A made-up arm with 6 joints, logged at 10 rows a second.
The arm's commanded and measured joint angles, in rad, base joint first. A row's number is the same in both.
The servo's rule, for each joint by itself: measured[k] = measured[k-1] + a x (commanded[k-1-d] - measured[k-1]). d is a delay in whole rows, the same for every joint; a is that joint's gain. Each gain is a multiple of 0.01, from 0.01 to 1. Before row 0 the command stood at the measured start. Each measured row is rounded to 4 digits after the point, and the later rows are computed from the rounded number. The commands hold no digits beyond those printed.
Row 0, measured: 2.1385, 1.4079, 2.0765, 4.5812, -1.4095, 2.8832
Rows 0 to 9, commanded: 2.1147, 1.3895, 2.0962, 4.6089, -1.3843, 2.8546; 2.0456, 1.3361, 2.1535, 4.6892, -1.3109, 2.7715; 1.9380, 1.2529, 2.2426, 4.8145, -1.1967, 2.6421; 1.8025, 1.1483, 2.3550, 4.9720, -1.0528, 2.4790; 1.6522, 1.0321, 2.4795, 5.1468, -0.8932, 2.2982; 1.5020, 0.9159, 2.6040, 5.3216, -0.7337, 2.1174; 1.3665, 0.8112, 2.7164, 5.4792, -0.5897, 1.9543; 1.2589, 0.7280, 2.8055, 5.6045, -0.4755, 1.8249; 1.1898, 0.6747, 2.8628, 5.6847, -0.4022, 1.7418; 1.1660, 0.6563, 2.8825, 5.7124, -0.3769, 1.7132
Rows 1 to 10, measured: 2.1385, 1.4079, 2.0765, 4.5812, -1.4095, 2.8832; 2.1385, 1.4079, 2.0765, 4.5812, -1.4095, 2.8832; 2.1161, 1.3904, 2.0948, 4.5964, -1.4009, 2.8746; 2.0498, 1.3388, 2.1494, 4.6474, -1.3703, 2.8437; 1.9447, 1.2572, 2.2361, 4.7393, -1.3113, 2.7832; 1.8110, 1.1537, 2.3467, 4.8673, -1.2234, 2.6919; 1.6617, 1.0382, 2.4702, 5.0210, -1.1111, 2.5738; 1.5116, 0.9220, 2.5946, 5.1863, -0.9828, 2.4369; 1.3752, 0.8167, 2.7079, 5.3474, -0.8491, 2.2921; 1.2659, 0.7324, 2.7987, 5.4888, -0.7221, 2.1519
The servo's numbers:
d 2
a 0.94 0.95 0.93 0.55 0.34 0.30

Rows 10 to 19, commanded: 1.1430, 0.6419, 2.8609, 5.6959, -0.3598, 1.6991; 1.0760, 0.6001, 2.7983, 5.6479, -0.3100, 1.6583; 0.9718, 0.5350, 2.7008, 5.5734, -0.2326, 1.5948; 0.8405, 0.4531, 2.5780, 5.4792, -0.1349, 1.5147; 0.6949, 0.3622, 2.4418, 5.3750, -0.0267, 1.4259; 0.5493, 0.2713, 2.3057, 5.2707, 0.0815, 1.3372; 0.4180, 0.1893, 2.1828, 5.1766, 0.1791, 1.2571; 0.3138, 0.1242, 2.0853, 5.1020, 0.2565, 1.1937; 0.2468, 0.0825, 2.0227, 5.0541, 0.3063, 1.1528; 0.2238, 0.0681, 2.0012, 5.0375, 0.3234, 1.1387
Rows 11 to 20, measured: 1.1944, 0.6776, 2.8583, 5.5965, -0.6133, 2.0289; 1.1677, 0.6574, 2.8808, 5.6602, -0.5329, 1.9342; 1.1445, 0.6427, 2.8623, 5.6798, -0.4740, 1.8637; 1.0801, 0.6022, 2.8028, 5.6623, -0.4182, 1.8021; 0.9783, 0.5384, 2.7079, 5.6134, -0.3551, 1.7399; 0.8488, 0.4574, 2.5871, 5.5396, -0.2802, 1.6723; 0.7041, 0.3670, 2.4520, 5.4491, -0.1940, 1.5984; 0.5586, 0.2761, 2.3159, 5.3510, -0.1003, 1.5200; 0.4264, 0.1936, 2.1921, 5.2551, -0.0053, 1.4411; 0.3206, 0.1277, 2.0928, 5.1709, 0.0837, 1.3669
